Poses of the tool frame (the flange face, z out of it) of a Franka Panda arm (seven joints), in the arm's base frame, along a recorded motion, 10 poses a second.
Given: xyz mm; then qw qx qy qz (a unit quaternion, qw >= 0).
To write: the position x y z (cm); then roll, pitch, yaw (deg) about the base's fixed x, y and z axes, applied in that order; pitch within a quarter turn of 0, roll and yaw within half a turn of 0. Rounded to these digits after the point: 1 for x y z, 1 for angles.
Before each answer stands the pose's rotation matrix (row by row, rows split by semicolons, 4 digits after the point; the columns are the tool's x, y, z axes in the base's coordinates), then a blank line. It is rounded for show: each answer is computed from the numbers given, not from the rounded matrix.
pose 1, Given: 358 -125 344 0.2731 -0.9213 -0.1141 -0.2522
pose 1, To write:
0.8468 0.3480 0.4024; 0.0725 -0.8248 0.5608; 0.5270 -0.4457 -0.7236

35.8 -12.5 34.4 -148.4 -31.8 4.9
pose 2, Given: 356 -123 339 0.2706 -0.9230 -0.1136 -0.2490
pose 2, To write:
0.8502 0.3444 0.3982; 0.0749 -0.8278 0.5561; 0.5211 -0.4429 -0.7296

35.6 -12.3 33.9 -148.7 -31.4 5.0
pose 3, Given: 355 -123 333 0.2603 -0.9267 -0.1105 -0.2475
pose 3, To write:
0.8531 0.3337 0.4012; 0.0760 -0.8401 0.5371; 0.5162 -0.4277 -0.7420

35.5 -12.3 33.3 -150.0 -31.1 5.1
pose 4, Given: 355 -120 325 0.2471 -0.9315 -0.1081 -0.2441
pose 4, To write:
0.8575 0.3220 0.4013; 0.0808 -0.8545 0.5131; 0.5082 -0.4076 -0.7587

35.5 -12.0 32.5 -151.8 -30.5 5.4
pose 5, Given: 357 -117 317 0.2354 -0.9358 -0.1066 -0.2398
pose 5, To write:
0.8623 0.3124 0.3986; 0.0866 -0.8664 0.4917; 0.4990 -0.3894 -0.7742

35.7 -11.7 31.7 -153.3 -29.9 5.7
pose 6, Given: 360 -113 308 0.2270 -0.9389 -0.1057 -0.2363
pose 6, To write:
0.8660 0.3057 0.3957; 0.0912 -0.8746 0.4762; 0.4917 -0.3763 -0.7853

36.0 -11.3 30.8 -154.4 -29.5 6.0
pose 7, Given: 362 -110 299 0.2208 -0.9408 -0.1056 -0.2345
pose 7, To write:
0.8677 0.3023 0.3946; 0.0951 -0.8802 0.4650; 0.4879 -0.3659 -0.7925

36.2 -11.0 29.9 -155.2 -29.2 6.3
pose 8, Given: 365 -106 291 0.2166 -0.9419 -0.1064 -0.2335
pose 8, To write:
0.8683 0.3016 0.3938; 0.0993 -0.8835 0.4577; 0.4860 -0.3584 -0.7971

36.5 -10.6 29.1 -155.8 -29.1 6.5
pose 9, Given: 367 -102 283 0.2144 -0.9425 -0.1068 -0.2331
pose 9, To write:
0.8685 0.3013 0.3936; 0.1014 -0.8853 0.4539; 0.4852 -0.3543 -0.7994

36.7 -10.2 28.3 -156.1 -29.0 6.7
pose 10, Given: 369 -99 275 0.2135 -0.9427 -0.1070 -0.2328
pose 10, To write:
0.8687 0.3012 0.3933; 0.1023 -0.8859 0.4524; 0.4847 -0.3527 -0.8004

36.9 -9.9 27.5 -156.2 -29.0 6.7
